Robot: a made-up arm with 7 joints. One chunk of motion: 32 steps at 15 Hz.
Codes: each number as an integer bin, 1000 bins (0 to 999) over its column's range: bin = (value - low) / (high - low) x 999, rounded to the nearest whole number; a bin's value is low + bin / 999 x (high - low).
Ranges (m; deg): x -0.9..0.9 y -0.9..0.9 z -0.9..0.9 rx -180..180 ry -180..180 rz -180..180
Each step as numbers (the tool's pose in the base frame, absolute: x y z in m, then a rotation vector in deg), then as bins.
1 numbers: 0.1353 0.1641 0.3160 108.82 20.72 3.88
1 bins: 575 591 675 801 557 510
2 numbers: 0.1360 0.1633 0.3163 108.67 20.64 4.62
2 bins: 575 590 675 801 557 512
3 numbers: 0.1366 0.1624 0.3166 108.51 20.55 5.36
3 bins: 575 590 675 801 557 514
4 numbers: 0.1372 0.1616 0.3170 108.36 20.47 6.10
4 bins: 576 589 675 800 556 516
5 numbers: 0.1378 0.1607 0.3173 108.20 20.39 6.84
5 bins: 576 589 676 800 556 518
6 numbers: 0.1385 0.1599 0.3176 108.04 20.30 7.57
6 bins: 576 588 676 799 556 521
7 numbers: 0.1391 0.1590 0.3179 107.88 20.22 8.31
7 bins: 577 588 676 799 556 523
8 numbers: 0.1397 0.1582 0.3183 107.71 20.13 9.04
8 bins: 577 587 676 798 555 525
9 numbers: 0.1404 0.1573 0.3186 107.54 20.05 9.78
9 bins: 577 587 676 798 555 527
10 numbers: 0.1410 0.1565 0.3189 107.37 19.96 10.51
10 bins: 578 586 676 797 555 529
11 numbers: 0.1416 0.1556 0.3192 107.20 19.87 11.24
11 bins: 578 586 677 797 555 531
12 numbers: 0.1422 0.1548 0.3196 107.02 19.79 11.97
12 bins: 578 585 677 796 554 533
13 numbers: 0.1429 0.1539 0.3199 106.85 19.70 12.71
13 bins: 579 585 677 796 554 535
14 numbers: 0.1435 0.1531 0.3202 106.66 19.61 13.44
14 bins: 579 584 677 795 554 537
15 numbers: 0.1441 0.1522 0.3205 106.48 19.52 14.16
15 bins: 579 584 677 795 554 539
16 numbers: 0.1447 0.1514 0.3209 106.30 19.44 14.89
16 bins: 580 584 678 794 553 541
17 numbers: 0.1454 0.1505 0.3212 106.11 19.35 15.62
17 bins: 580 583 678 794 553 543
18 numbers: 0.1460 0.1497 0.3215 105.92 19.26 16.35
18 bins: 581 583 678 793 553 545
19 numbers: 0.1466 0.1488 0.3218 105.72 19.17 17.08
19 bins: 581 582 678 793 553 547
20 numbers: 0.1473 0.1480 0.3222 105.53 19.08 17.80
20 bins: 581 582 678 792 552 549
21 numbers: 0.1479 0.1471 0.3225 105.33 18.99 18.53
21 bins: 582 581 678 792 552 551
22 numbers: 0.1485 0.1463 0.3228 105.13 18.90 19.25
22 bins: 582 581 679 791 552 553
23 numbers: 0.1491 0.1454 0.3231 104.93 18.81 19.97
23 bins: 582 580 679 791 552 555
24 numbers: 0.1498 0.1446 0.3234 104.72 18.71 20.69
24 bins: 583 580 679 790 551 557
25 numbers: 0.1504 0.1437 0.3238 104.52 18.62 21.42
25 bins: 583 579 679 790 551 559
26 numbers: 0.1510 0.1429 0.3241 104.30 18.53 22.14
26 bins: 583 579 679 789 551 561
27 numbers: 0.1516 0.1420 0.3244 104.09 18.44 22.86
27 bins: 584 578 680 788 551 563
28 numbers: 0.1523 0.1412 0.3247 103.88 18.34 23.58
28 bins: 584 578 680 788 550 565
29 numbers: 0.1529 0.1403 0.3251 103.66 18.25 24.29
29 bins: 584 577 680 787 550 567
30 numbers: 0.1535 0.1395 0.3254 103.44 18.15 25.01
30 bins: 585 577 680 787 550 569
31 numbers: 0.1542 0.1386 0.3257 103.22 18.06 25.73
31 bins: 585 576 680 786 550 571
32 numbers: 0.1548 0.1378 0.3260 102.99 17.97 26.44
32 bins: 585 576 680 785 549 573
